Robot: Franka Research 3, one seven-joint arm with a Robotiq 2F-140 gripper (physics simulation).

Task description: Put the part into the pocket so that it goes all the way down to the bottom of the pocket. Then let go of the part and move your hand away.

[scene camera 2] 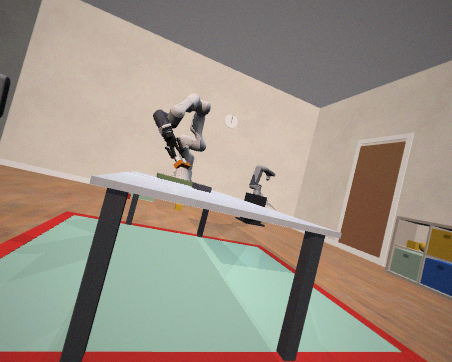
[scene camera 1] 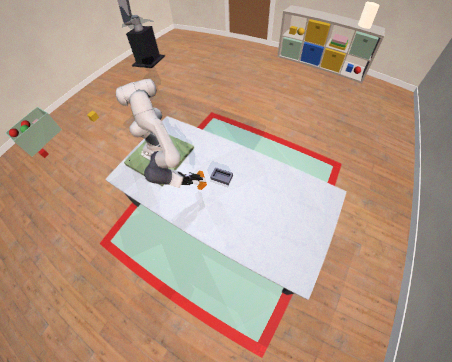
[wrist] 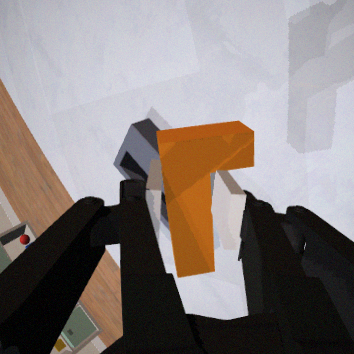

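Observation:
The part is an orange L-shaped block (scene camera 1: 201, 185) (scene camera 2: 181, 164) (wrist: 190, 200). My gripper (scene camera 1: 198, 179) (scene camera 2: 179, 159) (wrist: 184, 181) is shut on its long leg and holds it above the table; the short leg points right in the wrist view. The pocket is in a dark grey block (scene camera 1: 221, 176) (scene camera 2: 201, 187) (wrist: 134, 145) that lies on the table. In scene camera 1 the block is to the right of the gripper, apart from the part. In the wrist view it lies behind the part and the left finger, which hide much of the pocket. The gripper is tilted well away from vertical.
The white table (scene camera 1: 280, 215) (scene camera 2: 250, 206) carries the green base plate (scene camera 1: 182, 150) (scene camera 2: 172, 178) under the arm, left of the pocket block in scene camera 1. A shelf unit (scene camera 1: 331, 21) stands against the far wall, and another robot on a black pedestal (scene camera 1: 143, 46) (scene camera 2: 255, 199) stands off the table.

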